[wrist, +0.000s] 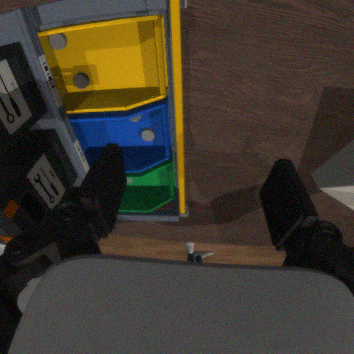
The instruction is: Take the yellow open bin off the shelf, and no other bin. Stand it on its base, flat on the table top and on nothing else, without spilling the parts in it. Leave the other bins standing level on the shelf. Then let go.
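The yellow open bin is in the upper left of the wrist view, in the grey shelf, with two round grey parts showing in it. A blue bin is next to it, and a green bin is beyond the blue one, partly hidden by the left finger. My gripper is open and empty. Its left finger overlaps the blue and green bins in the view, and its right finger is over the brown table top. The yellow bin lies above the fingertips in the view, not between them.
A yellow bar runs along the shelf's right edge. Dark boxes with tool labels stand at the left of the shelf. A grey and white object is at the right edge. A small white and blue item shows near the palm.
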